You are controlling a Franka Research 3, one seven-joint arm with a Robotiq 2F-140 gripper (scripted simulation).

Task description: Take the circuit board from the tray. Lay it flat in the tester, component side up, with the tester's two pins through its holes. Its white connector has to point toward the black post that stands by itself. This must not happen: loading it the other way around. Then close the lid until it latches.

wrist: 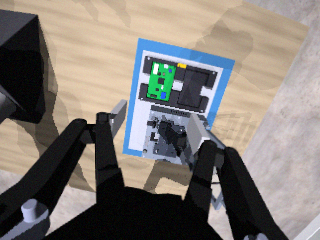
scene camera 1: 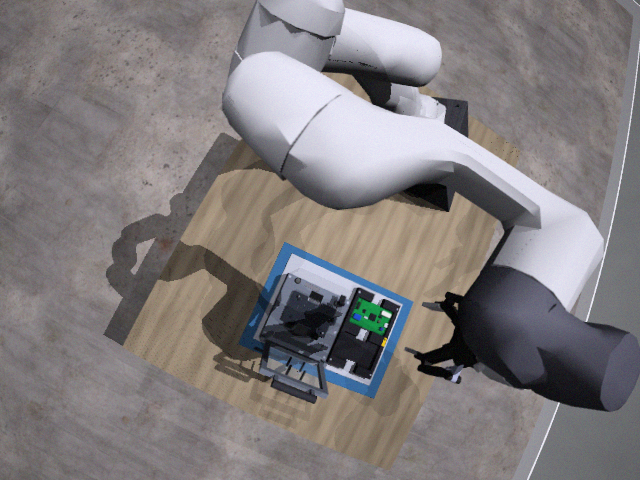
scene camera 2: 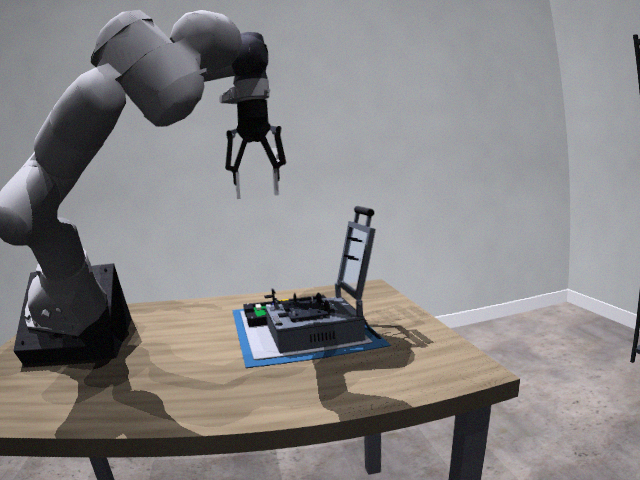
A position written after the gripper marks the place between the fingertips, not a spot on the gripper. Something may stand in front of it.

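A green circuit board (scene camera 1: 368, 315) is part of the scene, visible in the wrist view too (wrist: 161, 78), together with a tester lid (scene camera 1: 280, 358). The robot's gripper (scene camera 2: 257, 196) is in sight as well; the same gripper (scene camera 1: 419, 328) can be seen from another camera, and the wrist view includes the gripper (wrist: 157, 115) too.
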